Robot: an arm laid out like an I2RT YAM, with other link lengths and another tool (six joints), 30 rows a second.
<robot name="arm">
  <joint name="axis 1" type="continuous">
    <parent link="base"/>
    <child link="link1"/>
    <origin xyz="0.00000 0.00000 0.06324" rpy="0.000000 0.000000 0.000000"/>
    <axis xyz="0 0 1"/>
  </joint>
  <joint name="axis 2" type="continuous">
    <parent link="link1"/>
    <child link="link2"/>
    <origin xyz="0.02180 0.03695 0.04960" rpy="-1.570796 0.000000 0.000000"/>
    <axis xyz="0 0 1"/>
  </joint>
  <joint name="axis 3" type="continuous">
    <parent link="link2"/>
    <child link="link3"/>
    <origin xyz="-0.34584 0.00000 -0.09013" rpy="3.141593 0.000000 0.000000"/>
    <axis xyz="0 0 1"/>
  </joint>
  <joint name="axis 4" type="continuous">
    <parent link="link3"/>
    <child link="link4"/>
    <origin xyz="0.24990 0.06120 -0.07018" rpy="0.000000 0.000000 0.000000"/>
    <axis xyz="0 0 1"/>
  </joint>
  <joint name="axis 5" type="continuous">
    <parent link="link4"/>
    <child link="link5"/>
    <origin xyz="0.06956 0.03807 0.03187" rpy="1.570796 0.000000 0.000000"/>
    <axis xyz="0 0 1"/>
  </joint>
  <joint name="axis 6" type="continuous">
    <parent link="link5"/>
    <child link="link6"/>
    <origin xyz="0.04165 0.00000 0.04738" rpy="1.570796 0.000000 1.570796"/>
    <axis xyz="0 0 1"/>
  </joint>
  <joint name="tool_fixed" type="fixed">
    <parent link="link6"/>
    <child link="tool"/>
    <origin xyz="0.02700 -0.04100 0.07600" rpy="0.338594 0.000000 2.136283"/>
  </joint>
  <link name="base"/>
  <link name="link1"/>
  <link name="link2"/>
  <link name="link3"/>
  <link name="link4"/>
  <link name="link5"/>
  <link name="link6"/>
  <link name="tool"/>
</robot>
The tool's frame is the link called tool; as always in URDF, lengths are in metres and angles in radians. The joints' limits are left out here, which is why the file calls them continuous.
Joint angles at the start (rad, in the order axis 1, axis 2, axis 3, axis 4, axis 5, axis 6):
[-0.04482, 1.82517, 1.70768, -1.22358, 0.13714, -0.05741]
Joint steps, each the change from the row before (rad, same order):
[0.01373, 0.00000, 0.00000, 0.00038, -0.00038, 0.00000]
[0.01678, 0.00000, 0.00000, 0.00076, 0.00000, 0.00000]
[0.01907, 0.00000, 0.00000, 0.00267, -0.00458, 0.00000]
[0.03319, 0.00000, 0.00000, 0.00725, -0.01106, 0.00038]
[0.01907, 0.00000, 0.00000, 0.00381, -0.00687, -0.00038]
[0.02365, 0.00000, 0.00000, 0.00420, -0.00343, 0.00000]
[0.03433, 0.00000, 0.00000, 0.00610, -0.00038, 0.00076]
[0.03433, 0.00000, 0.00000, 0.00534, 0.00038, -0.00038]
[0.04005, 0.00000, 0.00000, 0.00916, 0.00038, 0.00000]
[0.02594, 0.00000, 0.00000, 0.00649, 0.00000, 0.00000]
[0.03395, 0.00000, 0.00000, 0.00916, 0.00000, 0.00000]
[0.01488, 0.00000, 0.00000, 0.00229, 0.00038, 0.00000]
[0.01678, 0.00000, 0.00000, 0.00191, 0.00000, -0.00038]
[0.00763, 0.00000, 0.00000, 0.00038, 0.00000, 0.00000]
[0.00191, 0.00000, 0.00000, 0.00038, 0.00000, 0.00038]
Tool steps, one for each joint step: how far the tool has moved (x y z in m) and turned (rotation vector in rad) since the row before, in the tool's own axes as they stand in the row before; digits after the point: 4 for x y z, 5 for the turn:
[0.0023, 0.0051, -0.0025, -0.00414, -0.00459, -0.01237]
[0.0027, 0.0062, -0.0031, -0.00480, -0.00604, -0.01492]
[0.0031, 0.0077, -0.0036, -0.01033, -0.00611, -0.01697]
[0.0052, 0.0138, -0.0065, -0.02196, -0.01083, -0.02874]
[0.0031, 0.0081, -0.0036, -0.01290, -0.00574, -0.01740]
[0.0036, 0.0094, -0.0044, -0.01133, -0.00875, -0.02058]
[0.0051, 0.0132, -0.0062, -0.01254, -0.01442, -0.02844]
[0.0052, 0.0131, -0.0062, -0.01168, -0.01444, -0.02967]
[0.0057, 0.0155, -0.0074, -0.01534, -0.01881, -0.03303]
[0.0036, 0.0102, -0.0048, -0.01059, -0.01240, -0.02119]
[0.0046, 0.0134, -0.0064, -0.01440, -0.01660, -0.02745]
[0.0022, 0.0057, -0.0027, -0.00522, -0.00606, -0.01264]
[0.0027, 0.0065, -0.0030, -0.00596, -0.00622, -0.01494]
[0.0013, 0.0029, -0.0013, -0.00248, -0.00238, -0.00682]
[0.0003, 0.0007, -0.0003, -0.00076, -0.00069, -0.00124]

